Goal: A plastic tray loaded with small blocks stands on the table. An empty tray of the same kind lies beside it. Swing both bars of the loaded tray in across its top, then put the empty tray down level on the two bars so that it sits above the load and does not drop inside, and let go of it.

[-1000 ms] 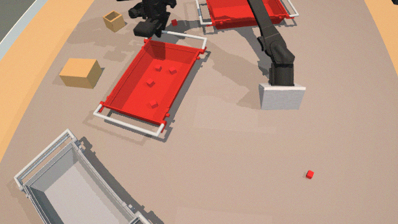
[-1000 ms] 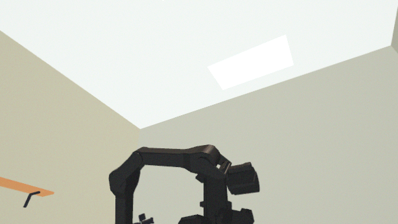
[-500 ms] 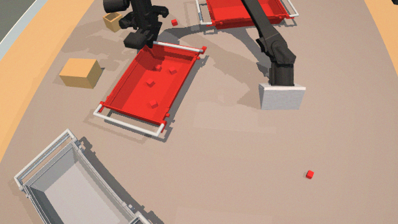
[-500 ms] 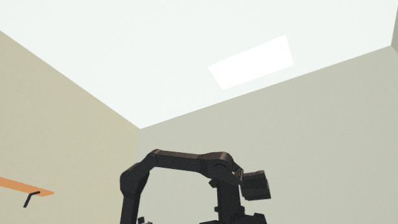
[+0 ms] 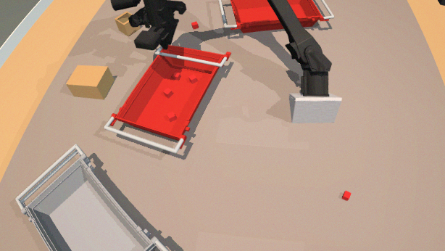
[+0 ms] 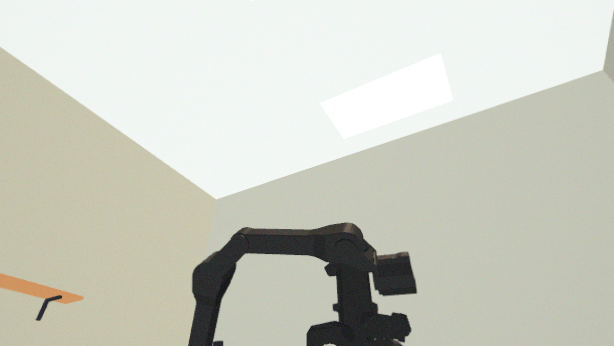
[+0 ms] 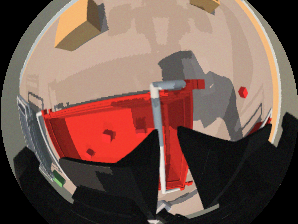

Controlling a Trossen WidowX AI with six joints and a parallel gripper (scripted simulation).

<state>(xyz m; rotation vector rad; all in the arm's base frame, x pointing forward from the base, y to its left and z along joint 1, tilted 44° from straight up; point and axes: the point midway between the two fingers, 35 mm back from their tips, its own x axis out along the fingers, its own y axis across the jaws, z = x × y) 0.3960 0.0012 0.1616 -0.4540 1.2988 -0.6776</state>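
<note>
Right now my gripper tip is 28 cm to the left of the red tray, 28 cm past it and 4 cm above it. Also, from my gripper tip: small red cube 49 cm behind, 35 cm to the left, 8 cm below.
</note>
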